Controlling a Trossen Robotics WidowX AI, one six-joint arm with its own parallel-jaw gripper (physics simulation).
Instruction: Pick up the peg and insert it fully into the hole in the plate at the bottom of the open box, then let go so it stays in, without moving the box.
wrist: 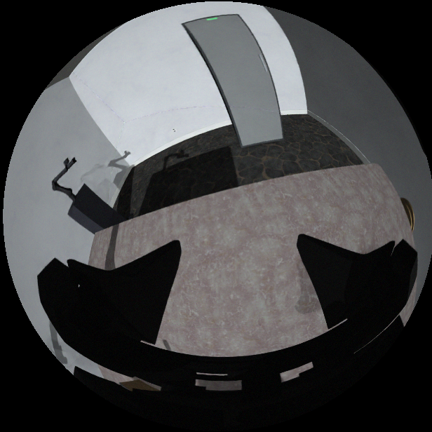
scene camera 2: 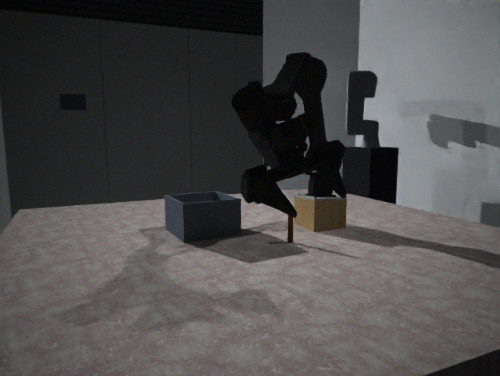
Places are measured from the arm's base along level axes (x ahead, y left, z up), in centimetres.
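Pixels of known places: gripper, fingertip midpoint: (scene camera 2: 321, 205); arm's base at its link origin: (scene camera 2: 320, 195).
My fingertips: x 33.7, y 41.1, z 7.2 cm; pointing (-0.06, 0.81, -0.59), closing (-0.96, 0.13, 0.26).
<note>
For each thing: its top centre in the pictures, then the offset to it from my fingertips. Level surfaces: height alone.
- thin brown peg at its top centre: (scene camera 2: 290, 210) dz -7.9, dx -15.8, dy -30.8 cm
- open blue-grey box at its top centre: (scene camera 2: 201, 197) dz -6.1, dx -0.4, dy -51.1 cm
- pinkish table at its surface level: dz -15.9 cm
A thin brown peg (scene camera 2: 290, 231) stands upright on the table in scene camera 2, right of the box; its top end is hidden by a fingertip. The peg cannot be made out in the wrist view. The open blue-grey box (scene camera 2: 212, 220) stands on the table, left of the peg; its inside bottom, the plate and the hole are hidden by its walls. My gripper (scene camera 2: 319, 205) (wrist: 241, 244) is open, with its black fingers wide apart. One fingertip overlaps the peg's top in scene camera 2; whether they touch cannot be told. No object shows between the fingers.
A yellow block (scene camera 2: 330, 215) stands under the arm's base, behind and right of the peg. The pinkish table (scene camera 2: 240, 310) (wrist: 235, 300) extends around the objects. A dark pedestal (scene camera 2: 372, 172) (wrist: 95, 210) stands beyond the table.
</note>
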